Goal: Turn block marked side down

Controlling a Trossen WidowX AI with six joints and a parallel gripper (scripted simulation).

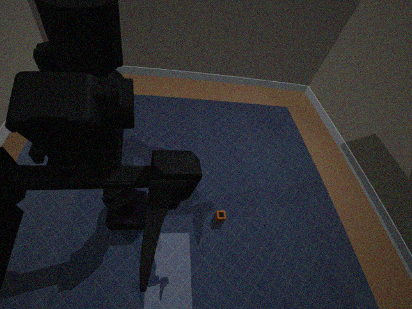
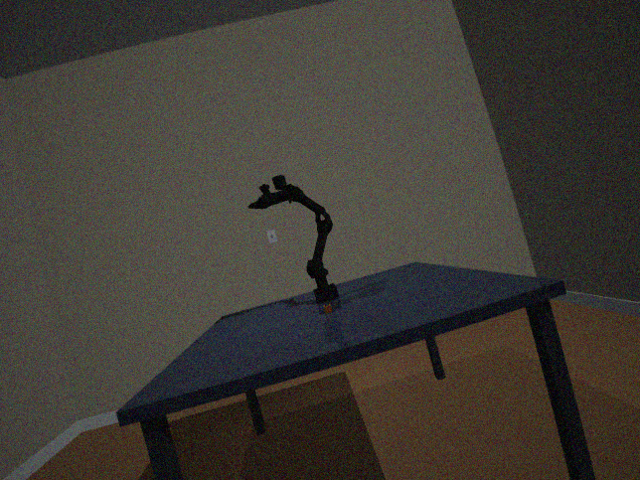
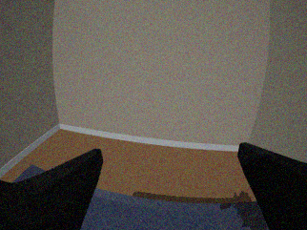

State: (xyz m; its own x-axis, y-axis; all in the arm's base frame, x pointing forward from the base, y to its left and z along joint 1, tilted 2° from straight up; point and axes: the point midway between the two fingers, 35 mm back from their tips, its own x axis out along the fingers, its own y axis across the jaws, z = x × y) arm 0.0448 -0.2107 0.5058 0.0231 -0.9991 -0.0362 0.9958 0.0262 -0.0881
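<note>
Right now the block is 27 cm ahead of my gripper tip, 22 cm to the left of it and 53 cm below it.
</note>
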